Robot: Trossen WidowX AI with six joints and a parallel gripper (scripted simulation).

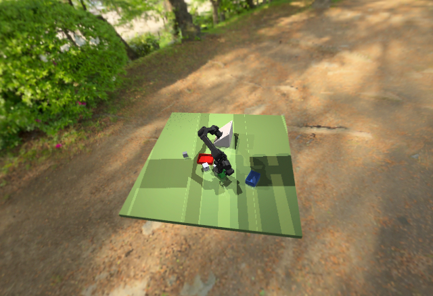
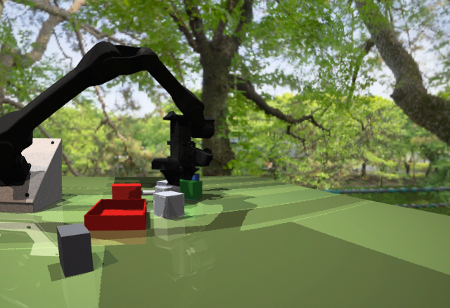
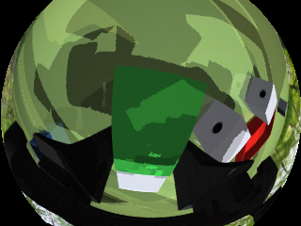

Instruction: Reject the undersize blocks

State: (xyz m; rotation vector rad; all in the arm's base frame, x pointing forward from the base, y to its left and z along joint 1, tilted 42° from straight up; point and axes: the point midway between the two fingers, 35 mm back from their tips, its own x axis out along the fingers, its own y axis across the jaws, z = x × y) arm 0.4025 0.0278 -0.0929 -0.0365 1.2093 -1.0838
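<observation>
Right now the green GO gauge is 10 mm behind my gripper tip, 10 mm to the left of it and 20 mm above it. Round my gripper tip: blue tray: 40 mm ahead, 240 mm to the left; then red reject tray: 150 mm behind, 180 mm to the right; then red block: 120 mm behind, 20 mm to the right, 10 mm above.
</observation>
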